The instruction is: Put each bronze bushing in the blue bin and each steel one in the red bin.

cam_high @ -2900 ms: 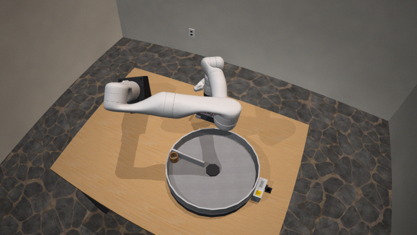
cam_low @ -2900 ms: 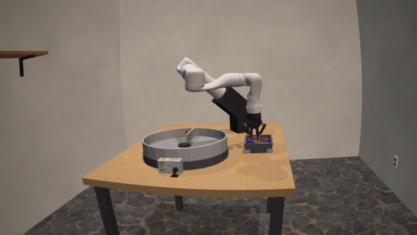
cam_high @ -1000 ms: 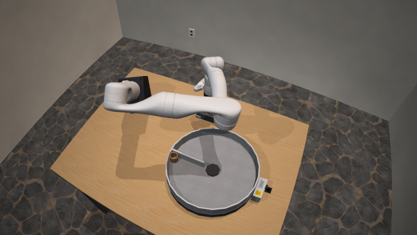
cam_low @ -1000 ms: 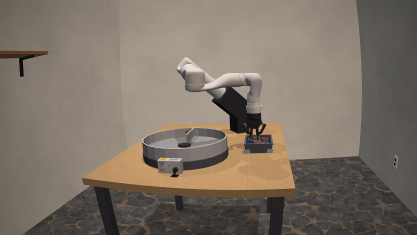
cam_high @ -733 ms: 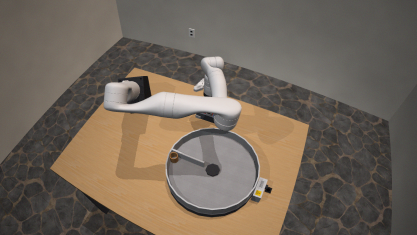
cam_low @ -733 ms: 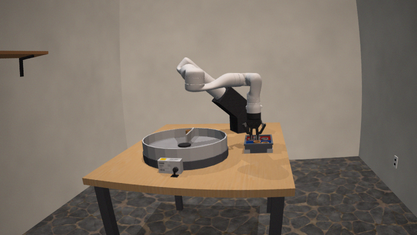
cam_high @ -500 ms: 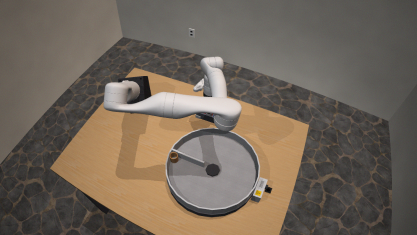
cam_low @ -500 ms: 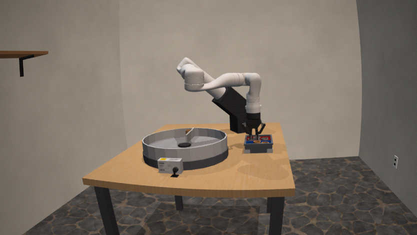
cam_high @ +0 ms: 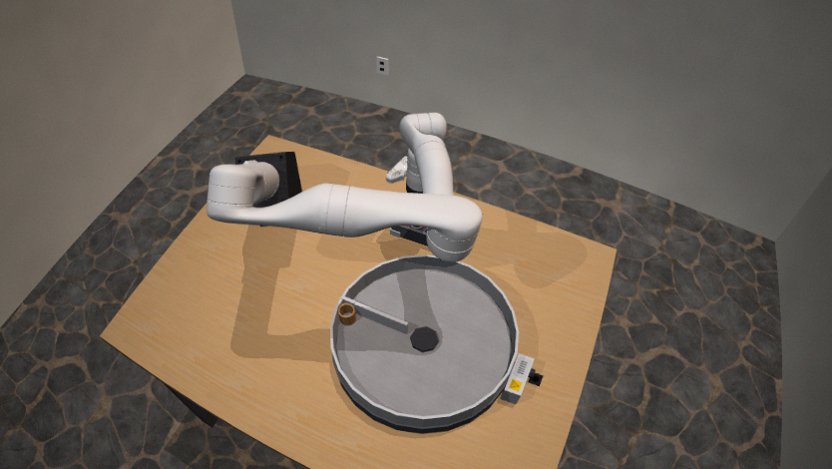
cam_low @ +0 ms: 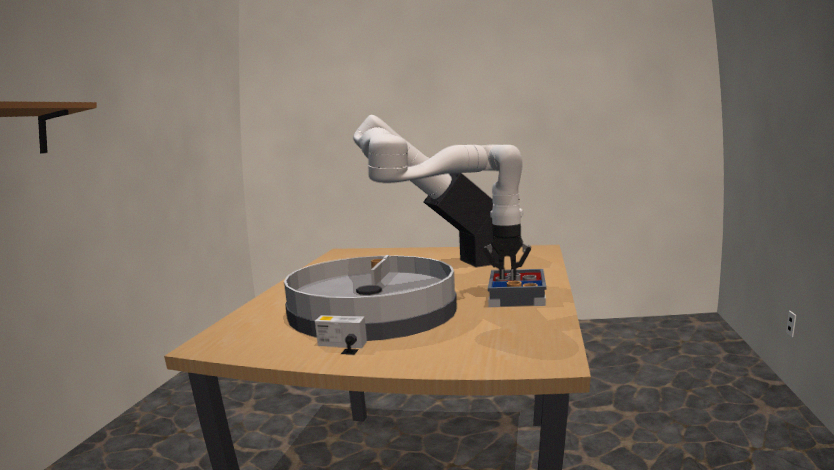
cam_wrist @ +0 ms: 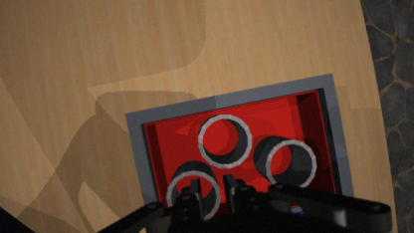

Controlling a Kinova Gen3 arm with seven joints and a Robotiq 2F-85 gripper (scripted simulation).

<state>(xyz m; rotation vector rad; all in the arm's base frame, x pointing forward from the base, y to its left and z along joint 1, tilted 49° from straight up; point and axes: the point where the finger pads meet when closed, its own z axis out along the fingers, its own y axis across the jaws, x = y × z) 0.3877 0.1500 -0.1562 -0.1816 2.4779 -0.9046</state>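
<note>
Right now the two-part bin is 3 cm ahead of my hand, 3 cm to the left of it and 3 cm below it. Round my hand: turntable (16 cm ahead, 34 cm to the right).
</note>
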